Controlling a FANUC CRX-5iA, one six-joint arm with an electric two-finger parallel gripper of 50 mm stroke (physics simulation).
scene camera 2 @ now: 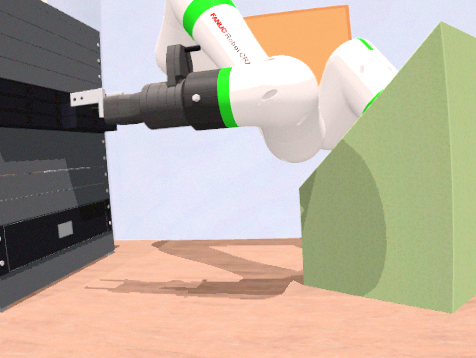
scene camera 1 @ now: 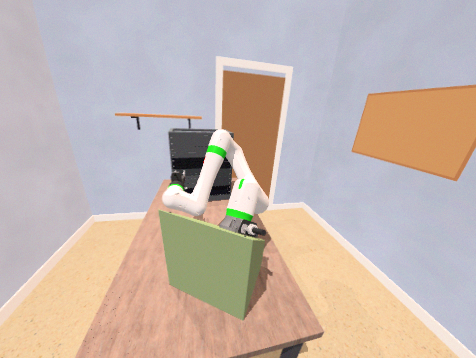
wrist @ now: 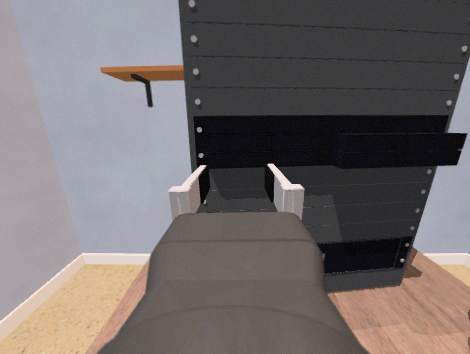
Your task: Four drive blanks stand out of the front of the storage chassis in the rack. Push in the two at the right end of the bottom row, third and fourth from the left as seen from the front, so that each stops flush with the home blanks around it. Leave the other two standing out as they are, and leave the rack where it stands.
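Places are measured from the arm's base along level axes (x back, y right, z up), in millimetres.
Pixels of known places: gripper, fingertip midpoint: (scene camera 2: 81,101) (scene camera 1: 180,172) (wrist: 236,176); arm's base, origin of the base link: (scene camera 1: 234,231).
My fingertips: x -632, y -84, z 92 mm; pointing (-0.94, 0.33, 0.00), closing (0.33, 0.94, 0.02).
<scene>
For each thing: its middle in the pictures, then the offset to it from my fingertips. "spot": a spot on its surface instead. Level surfaces: height alone.
- storage chassis, surface spot: (wrist: 260,140) (scene camera 2: 27,103) (scene camera 1: 187,163) spot: dx -133, dy +88, dz +19 mm
- dark block, surface spot: (wrist: 400,150) spot: dx -45, dy +303, dz +2 mm
- wooden table, its level: dz -361 mm
The rack (scene camera 1: 171,150) (scene camera 2: 60,270) (wrist: 370,281) holds the storage chassis (scene camera 1: 187,163) (scene camera 2: 30,105) (wrist: 260,140), a black band across its middle. In the wrist view a dark block (wrist: 400,150) stands out of the right part of the bottom row. It spans about the width of the two right-hand blanks; the seam between them cannot be made out. The other two standing-out blanks cannot be told apart from the black front. My gripper (scene camera 1: 177,175) (scene camera 2: 95,96) (wrist: 236,176) is open and empty, level, pointing at the rack. In the wrist view its fingers are left of the block, around the chassis's lower edge.
Grey panels lie above and below the chassis, with a black unit (scene camera 2: 30,245) (wrist: 370,255) near the rack's foot. A green slanted block (scene camera 1: 210,265) (scene camera 2: 410,175) stands on the wooden table (scene camera 1: 130,300) (scene camera 2: 225,325) (wrist: 390,320) near the arm's base. A wall shelf (scene camera 1: 157,116) (wrist: 145,73) hangs behind.
</scene>
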